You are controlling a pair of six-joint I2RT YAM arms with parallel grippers.
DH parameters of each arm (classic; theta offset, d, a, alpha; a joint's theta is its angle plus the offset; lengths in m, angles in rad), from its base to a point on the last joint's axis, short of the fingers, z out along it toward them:
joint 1: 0 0.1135 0.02 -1.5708
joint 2: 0 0 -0.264 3.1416
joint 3: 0.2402 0 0.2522 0
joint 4: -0.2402 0 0.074 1.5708
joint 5: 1.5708 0 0 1.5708
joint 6: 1.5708 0.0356 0 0
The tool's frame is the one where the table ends.
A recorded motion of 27 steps. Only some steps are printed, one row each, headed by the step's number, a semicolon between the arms.
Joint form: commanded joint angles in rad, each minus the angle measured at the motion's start. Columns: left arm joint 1, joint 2, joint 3, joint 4, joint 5, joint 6; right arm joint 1, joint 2, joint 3, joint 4, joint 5, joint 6.
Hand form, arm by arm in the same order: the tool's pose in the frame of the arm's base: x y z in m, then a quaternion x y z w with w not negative. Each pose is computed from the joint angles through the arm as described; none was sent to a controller.
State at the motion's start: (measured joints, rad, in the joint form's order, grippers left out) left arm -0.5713 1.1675 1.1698 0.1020 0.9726 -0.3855; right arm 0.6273 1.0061 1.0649 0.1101 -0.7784 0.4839
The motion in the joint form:
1: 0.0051 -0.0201 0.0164 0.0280 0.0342 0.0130; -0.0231 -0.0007 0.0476 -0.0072 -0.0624 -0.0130
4: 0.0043 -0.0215 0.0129 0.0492 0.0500 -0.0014; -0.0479 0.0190 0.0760 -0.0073 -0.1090 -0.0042
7: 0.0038 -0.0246 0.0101 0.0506 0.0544 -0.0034; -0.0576 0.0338 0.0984 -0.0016 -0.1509 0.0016
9: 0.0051 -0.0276 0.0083 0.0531 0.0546 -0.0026; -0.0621 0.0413 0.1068 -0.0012 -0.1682 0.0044
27: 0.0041 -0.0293 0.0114 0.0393 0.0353 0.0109; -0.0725 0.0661 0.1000 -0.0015 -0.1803 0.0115
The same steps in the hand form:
1: 0.1912 -0.1572 0.4393 0.42156 0.52667 -0.58027 0.45628; 0.1588 0.1419 0.4426 -0.35479 0.55192 0.58390 0.47809
4: 0.1901 -0.1571 0.4403 0.42541 0.51995 -0.58560 0.45360; 0.1636 0.1400 0.4480 -0.36259 0.54778 0.58770 0.47231
7: 0.1892 -0.1567 0.4401 0.42665 0.51886 -0.58680 0.45213; 0.1655 0.1399 0.4528 -0.37442 0.53948 0.59320 0.46570
9: 0.1887 -0.1560 0.4404 0.42705 0.51764 -0.58620 0.45392; 0.1669 0.1400 0.4540 -0.37857 0.53773 0.59538 0.46157
27: 0.1887 -0.1559 0.4407 0.42351 0.52129 -0.58058 0.46024; 0.1756 0.1431 0.4467 -0.37374 0.55034 0.59693 0.44846

